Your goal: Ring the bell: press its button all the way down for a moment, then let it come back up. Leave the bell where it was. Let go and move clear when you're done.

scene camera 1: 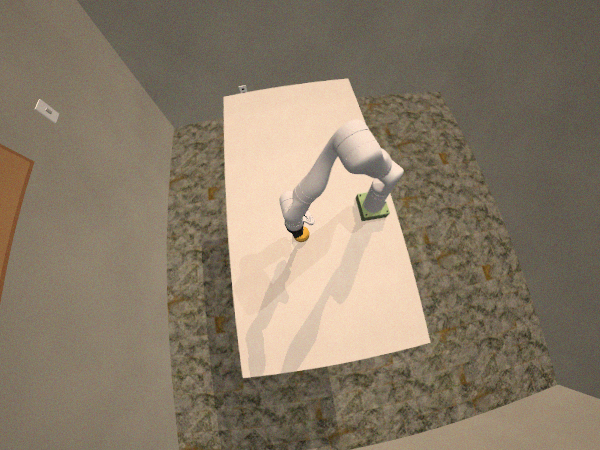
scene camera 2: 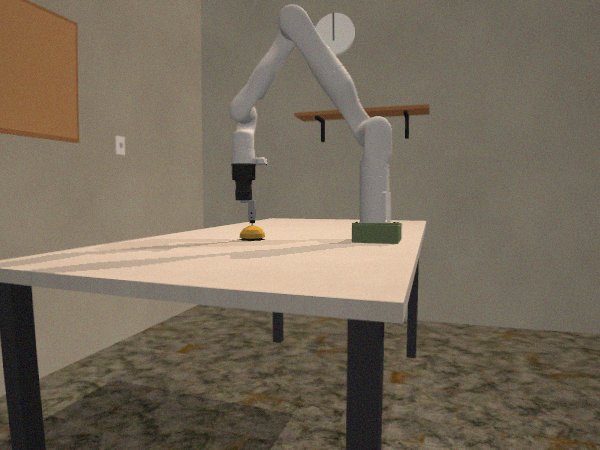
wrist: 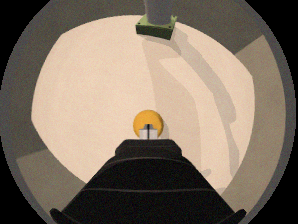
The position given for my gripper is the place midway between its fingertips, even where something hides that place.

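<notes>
My gripper (scene camera 2: 251, 220) is visible, and the wrist view shows my gripper too (wrist: 148, 129).
</notes>
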